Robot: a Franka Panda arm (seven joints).
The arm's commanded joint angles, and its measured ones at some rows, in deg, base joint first. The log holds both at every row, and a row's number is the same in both.
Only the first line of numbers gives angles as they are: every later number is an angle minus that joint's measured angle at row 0.
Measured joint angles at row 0: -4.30, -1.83, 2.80, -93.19, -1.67, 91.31, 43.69
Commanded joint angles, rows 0 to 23: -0.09, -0.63, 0.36, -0.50, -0.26, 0.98, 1.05; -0.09, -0.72, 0.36, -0.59, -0.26, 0.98, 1.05; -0.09, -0.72, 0.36, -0.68, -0.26, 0.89, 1.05; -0.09, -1.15, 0.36, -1.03, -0.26, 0.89, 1.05; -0.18, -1.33, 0.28, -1.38, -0.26, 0.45, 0.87; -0.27, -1.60, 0.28, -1.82, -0.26, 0.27, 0.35; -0.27, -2.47, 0.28, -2.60, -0.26, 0.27, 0.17; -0.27, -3.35, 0.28, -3.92, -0.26, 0.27, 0.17; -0.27, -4.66, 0.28, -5.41, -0.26, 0.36, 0.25; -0.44, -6.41, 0.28, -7.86, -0.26, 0.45, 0.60; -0.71, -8.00, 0.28, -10.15, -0.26, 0.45, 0.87; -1.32, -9.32, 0.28, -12.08, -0.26, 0.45, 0.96; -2.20, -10.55, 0.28, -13.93, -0.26, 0.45, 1.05; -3.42, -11.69, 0.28, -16.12, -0.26, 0.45, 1.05; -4.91, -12.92, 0.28, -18.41, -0.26, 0.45, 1.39; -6.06, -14.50, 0.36, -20.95, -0.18, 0.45, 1.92; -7.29, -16.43, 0.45, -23.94, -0.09, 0.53, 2.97; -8.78, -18.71, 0.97, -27.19, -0.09, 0.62, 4.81; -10.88, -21.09, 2.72, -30.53, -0.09, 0.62, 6.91; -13.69, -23.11, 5.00, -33.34, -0.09, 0.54, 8.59; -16.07, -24.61, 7.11, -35.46, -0.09, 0.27, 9.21; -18.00, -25.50, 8.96, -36.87, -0.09, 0.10, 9.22; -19.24, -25.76, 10.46, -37.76, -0.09, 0.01, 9.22; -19.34, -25.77, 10.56, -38.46, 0.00, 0.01, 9.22
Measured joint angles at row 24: -15.52, -22.21, 6.32, -33.65, 0.00, -0.36, 7.65
